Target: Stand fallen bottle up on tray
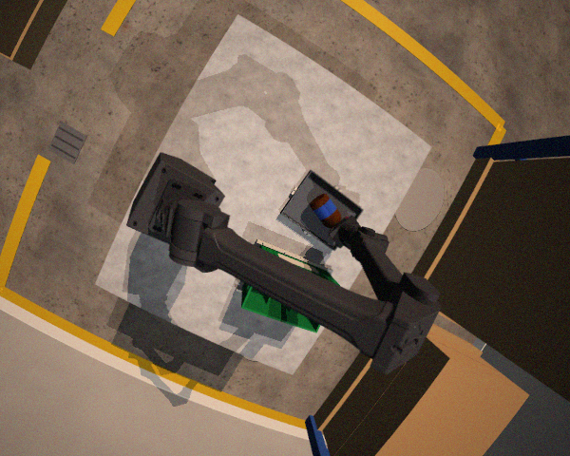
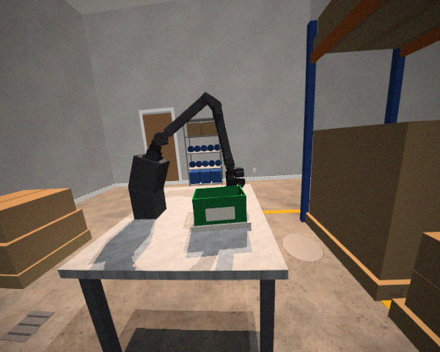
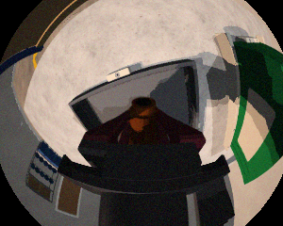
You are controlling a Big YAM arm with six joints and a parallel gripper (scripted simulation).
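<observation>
Now: the brown bottle 50 mm behind my hand and 20 mm to the left of it. Also, from my hand: green crate 270 mm to the right, 80 mm behind, 40 mm above; grey tray 70 mm behind, 30 mm to the left, 30 mm below.
</observation>
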